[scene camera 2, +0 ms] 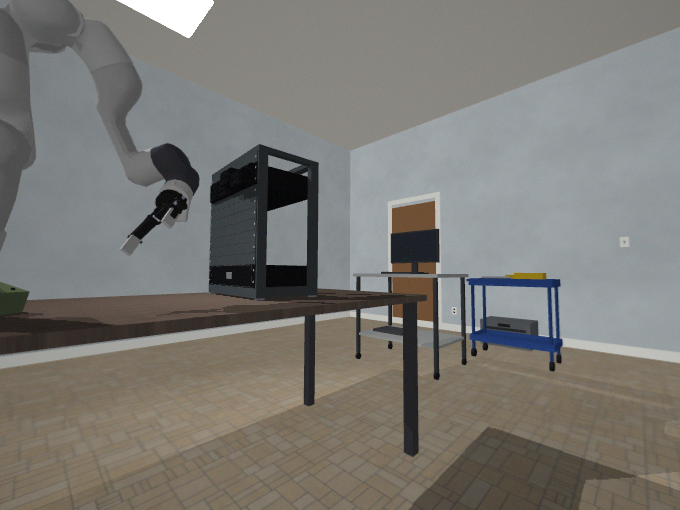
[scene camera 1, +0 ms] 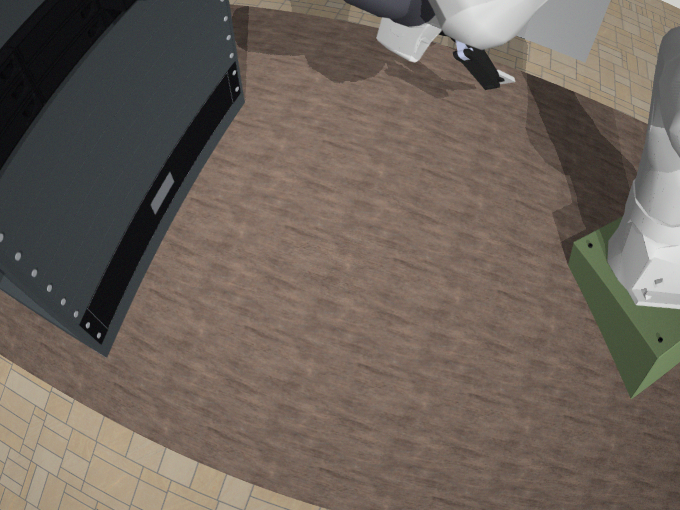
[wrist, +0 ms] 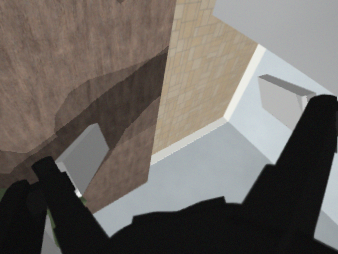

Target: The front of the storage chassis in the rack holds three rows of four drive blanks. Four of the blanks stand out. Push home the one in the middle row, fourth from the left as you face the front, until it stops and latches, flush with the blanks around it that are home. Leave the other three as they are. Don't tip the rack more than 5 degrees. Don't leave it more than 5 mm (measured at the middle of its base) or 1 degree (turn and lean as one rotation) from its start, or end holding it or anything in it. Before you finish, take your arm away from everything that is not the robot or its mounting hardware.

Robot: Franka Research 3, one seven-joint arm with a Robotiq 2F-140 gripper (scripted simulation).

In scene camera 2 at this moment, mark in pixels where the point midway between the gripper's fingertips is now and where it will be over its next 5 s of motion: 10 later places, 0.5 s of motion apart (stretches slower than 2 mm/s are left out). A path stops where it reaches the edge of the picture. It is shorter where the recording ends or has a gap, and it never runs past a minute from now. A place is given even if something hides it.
My gripper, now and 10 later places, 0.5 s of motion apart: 145,238; 153,229; 168,211; 180,195; 190,183; 197,176; 200,172; 201,171; 201,170; 195,163; 192,163
